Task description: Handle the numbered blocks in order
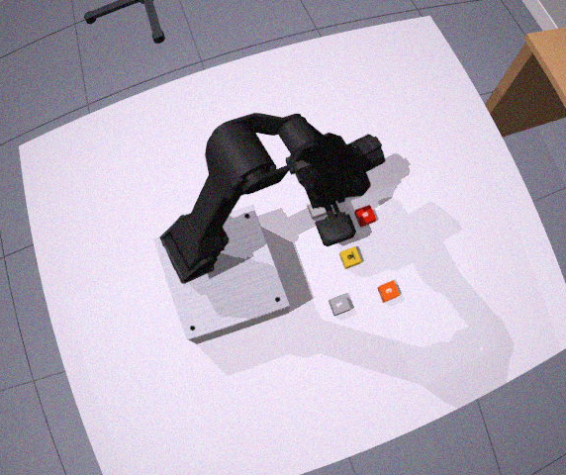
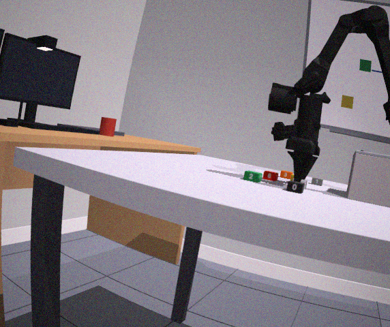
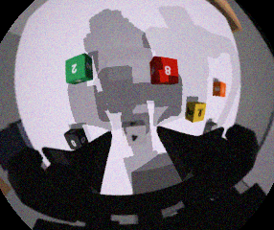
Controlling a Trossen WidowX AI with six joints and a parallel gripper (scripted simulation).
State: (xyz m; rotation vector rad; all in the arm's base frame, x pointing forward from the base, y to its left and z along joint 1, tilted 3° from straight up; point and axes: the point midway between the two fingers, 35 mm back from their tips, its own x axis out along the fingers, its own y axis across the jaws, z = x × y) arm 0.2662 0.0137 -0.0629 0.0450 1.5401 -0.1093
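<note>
My gripper tip is now 8 cm short of the red block and 5 cm to the left of it. Round my gripper tip: white block (right at my gripper tip); then black block (10 cm to the left); then yellow block (1 cm ahead, 12 cm to the right).
</note>
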